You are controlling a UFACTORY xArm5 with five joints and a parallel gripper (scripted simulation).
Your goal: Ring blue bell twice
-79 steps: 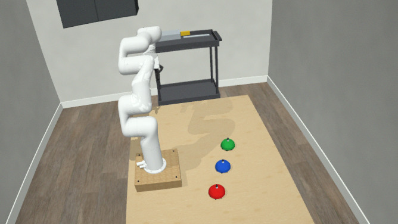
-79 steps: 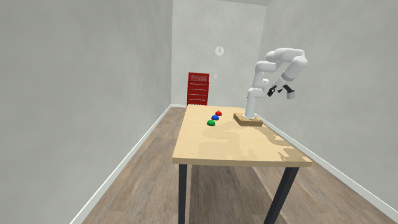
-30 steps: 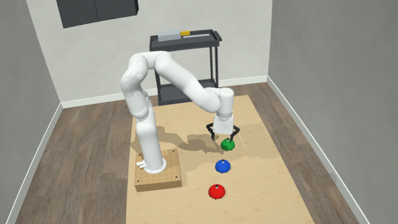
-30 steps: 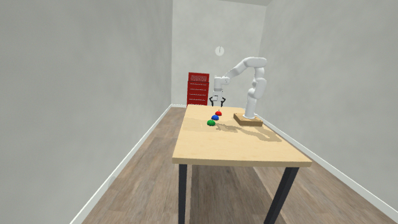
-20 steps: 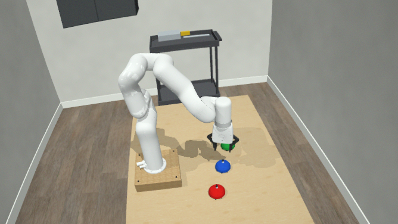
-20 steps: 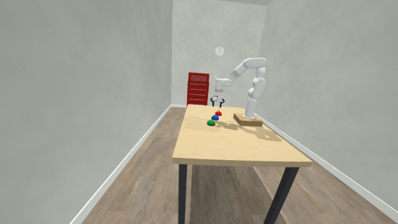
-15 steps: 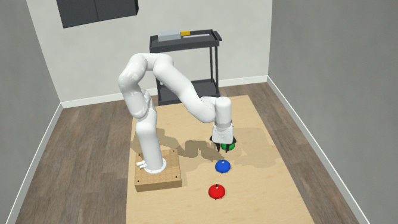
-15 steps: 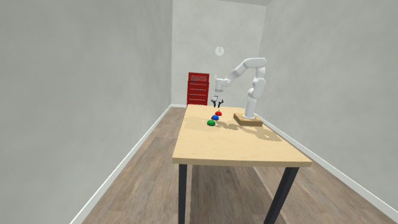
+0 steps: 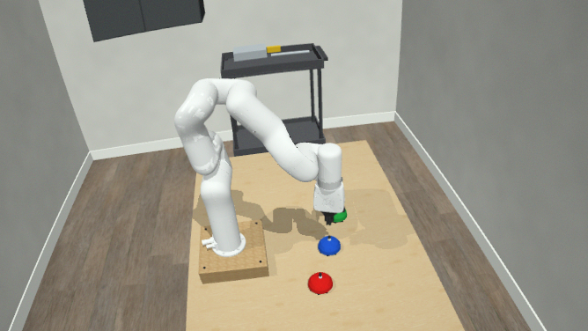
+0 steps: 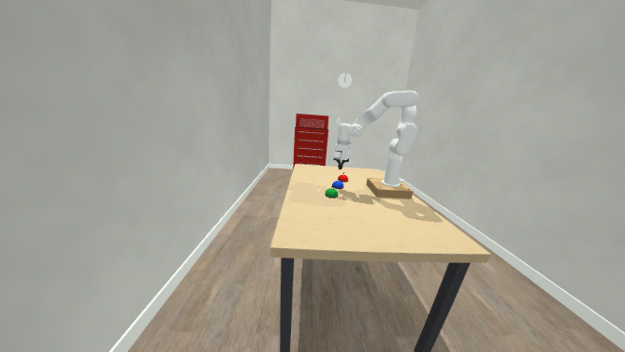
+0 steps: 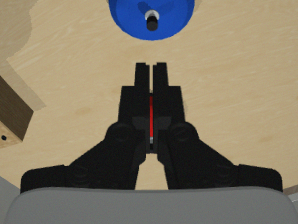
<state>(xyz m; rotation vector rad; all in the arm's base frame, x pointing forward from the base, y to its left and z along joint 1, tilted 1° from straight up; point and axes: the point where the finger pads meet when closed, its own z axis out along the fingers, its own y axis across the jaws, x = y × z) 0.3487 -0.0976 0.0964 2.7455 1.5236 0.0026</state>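
Right now my hand is 11 cm above the blue bell. The rest, counted from my hand: green bell (9 cm ahead, 15 cm to the left, 11 cm below); red bell (9 cm behind, 15 cm to the right, 11 cm below).
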